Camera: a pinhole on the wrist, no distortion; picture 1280 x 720 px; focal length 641.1 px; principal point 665.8 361.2 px. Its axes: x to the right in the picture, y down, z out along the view. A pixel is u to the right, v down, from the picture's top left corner.
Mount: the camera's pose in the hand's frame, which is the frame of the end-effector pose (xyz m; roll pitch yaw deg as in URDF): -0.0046 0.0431 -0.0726 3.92 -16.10 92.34
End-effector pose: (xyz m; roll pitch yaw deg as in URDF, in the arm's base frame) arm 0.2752 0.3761 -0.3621 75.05 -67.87 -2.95
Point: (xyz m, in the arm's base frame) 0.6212 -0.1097 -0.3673
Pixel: 254.3 269.6
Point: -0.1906 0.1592 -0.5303
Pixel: outside the picture
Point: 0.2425 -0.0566 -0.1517
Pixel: 749.2 170.6
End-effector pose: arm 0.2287 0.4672 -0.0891 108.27 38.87 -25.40
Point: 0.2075 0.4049 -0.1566
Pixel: 566.1 211.8
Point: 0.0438 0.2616 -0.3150
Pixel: 575.7 289.6
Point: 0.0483 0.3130 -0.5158
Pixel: 367.5 168.5
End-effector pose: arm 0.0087 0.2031 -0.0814 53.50 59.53 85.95
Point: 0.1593 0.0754 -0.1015
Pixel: 56.1 563.9
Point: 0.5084 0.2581 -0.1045
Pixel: 515.1 339.3
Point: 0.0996 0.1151 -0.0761
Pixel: 150.3 615.8
